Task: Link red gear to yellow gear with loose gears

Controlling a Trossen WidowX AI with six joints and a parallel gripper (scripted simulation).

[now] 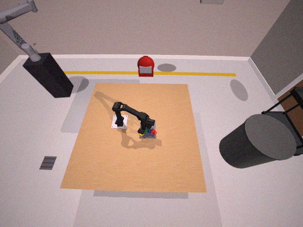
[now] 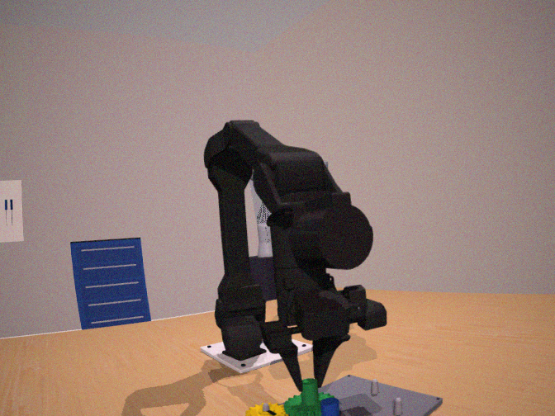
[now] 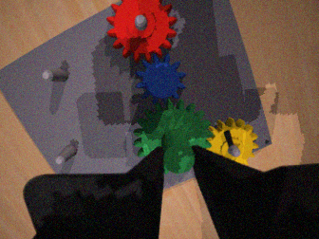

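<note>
Right now the blue gear is 5 cm ahead of my gripper tip, 2 cm to the right of it and 2 cm below it. Also, from my gripper tip: green gear (1 cm below); then yellow gear (4 cm behind, 4 cm to the right, 3 cm below); then red gear (9 cm ahead, 2 cm to the right, 3 cm below).
</note>
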